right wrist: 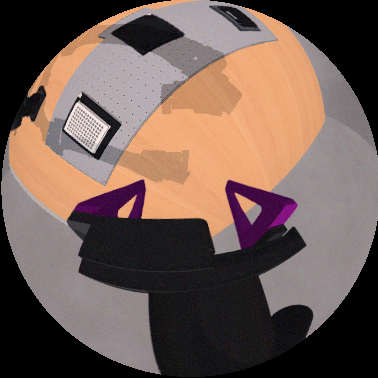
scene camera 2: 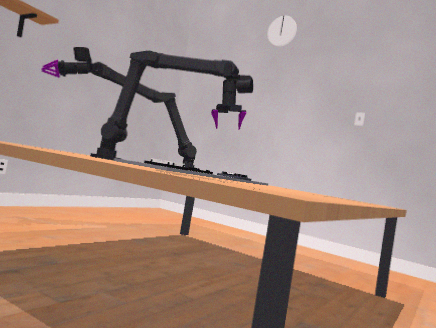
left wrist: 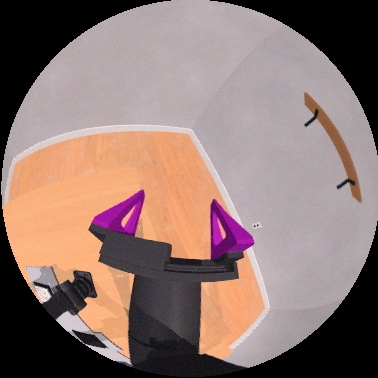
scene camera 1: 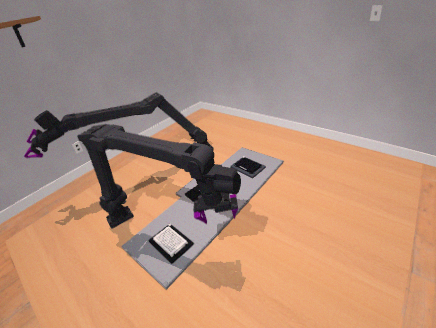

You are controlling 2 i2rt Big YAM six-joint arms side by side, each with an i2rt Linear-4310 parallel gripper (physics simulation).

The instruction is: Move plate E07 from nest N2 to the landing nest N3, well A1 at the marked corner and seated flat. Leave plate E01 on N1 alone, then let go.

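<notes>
A white gridded plate lies on a black nest at the near end of the grey board in scene camera 1. A black nest at mid-board shows no white plate. A dark plate lies on the far nest. Plate and nest labels and well A1 cannot be read. My right gripper is open and empty, high above the table. My left gripper is open and empty, raised far from the plates.
The perforated grey board lies on the wooden table. The two arms cross in scene camera 2. A wall shelf is at the upper left in scene camera 1.
</notes>
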